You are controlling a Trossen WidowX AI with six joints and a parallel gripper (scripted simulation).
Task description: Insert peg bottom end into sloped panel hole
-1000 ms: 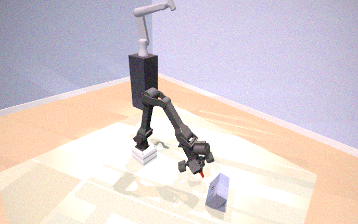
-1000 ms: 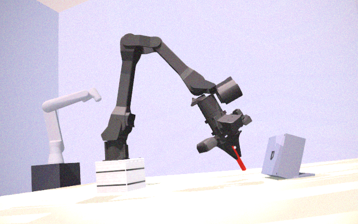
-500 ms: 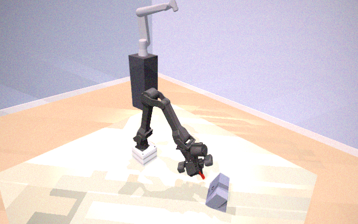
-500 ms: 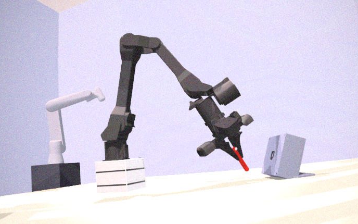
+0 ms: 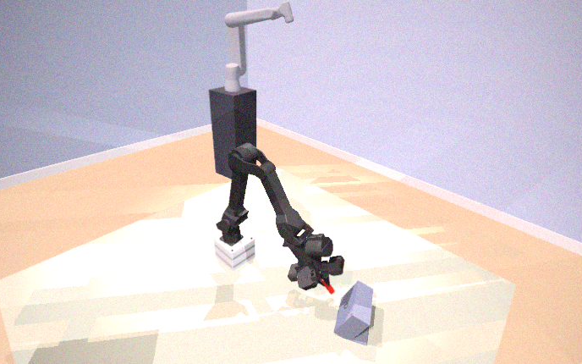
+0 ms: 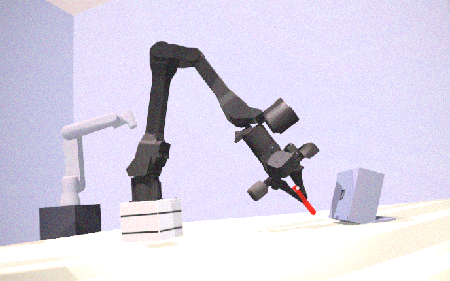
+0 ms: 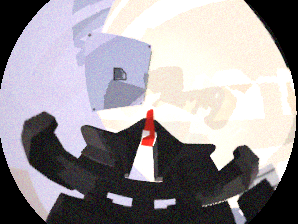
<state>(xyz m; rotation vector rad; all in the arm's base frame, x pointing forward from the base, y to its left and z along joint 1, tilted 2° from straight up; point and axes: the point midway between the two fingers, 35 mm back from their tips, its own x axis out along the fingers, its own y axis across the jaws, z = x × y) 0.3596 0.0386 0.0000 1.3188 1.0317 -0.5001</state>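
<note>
My gripper tip is now 11 cm short of the grey sloped panel and 3 cm to the left of it. Also, from my gripper tip: red peg 1 cm behind, 1 cm above.
</note>
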